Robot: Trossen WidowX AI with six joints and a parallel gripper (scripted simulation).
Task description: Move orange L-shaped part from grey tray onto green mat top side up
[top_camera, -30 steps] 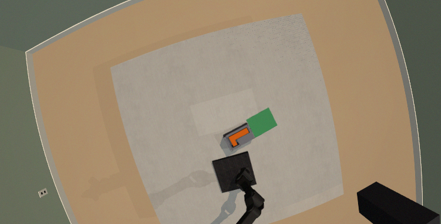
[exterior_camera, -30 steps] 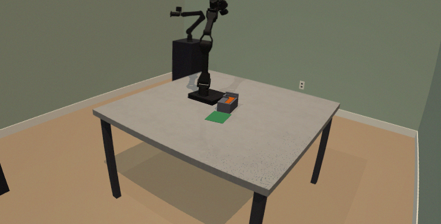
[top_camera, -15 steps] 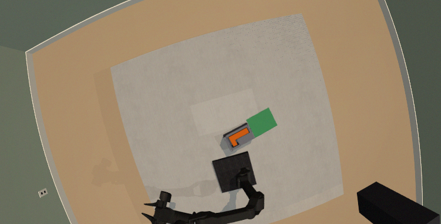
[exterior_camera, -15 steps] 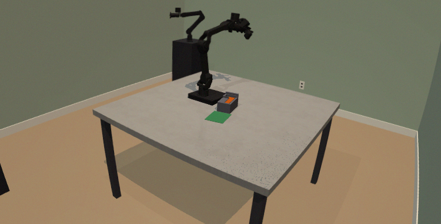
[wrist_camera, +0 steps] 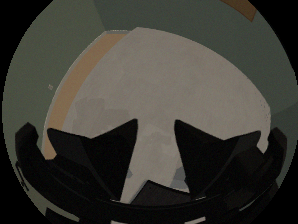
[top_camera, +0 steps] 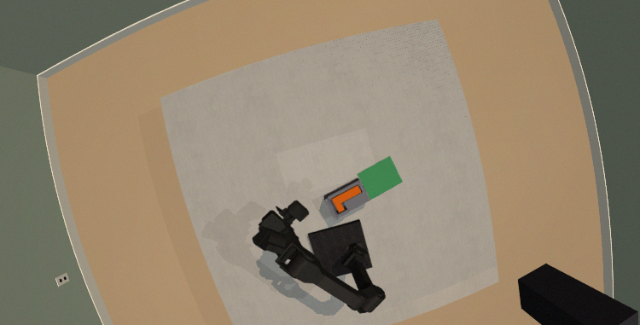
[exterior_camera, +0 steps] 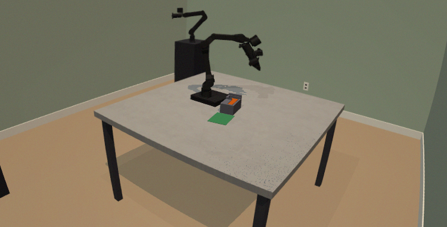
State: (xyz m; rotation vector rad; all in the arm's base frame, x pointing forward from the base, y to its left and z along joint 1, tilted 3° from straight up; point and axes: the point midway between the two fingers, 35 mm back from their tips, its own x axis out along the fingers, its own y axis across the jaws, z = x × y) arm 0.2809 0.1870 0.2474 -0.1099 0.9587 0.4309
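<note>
My gripper tip is now 23 cm to the left of the orange L-shaped part, 19 cm above it and 8 cm past it. The rest, counted from my gripper tip: green mat (40 cm to the right, 25 cm below, 5 cm behind).
</note>
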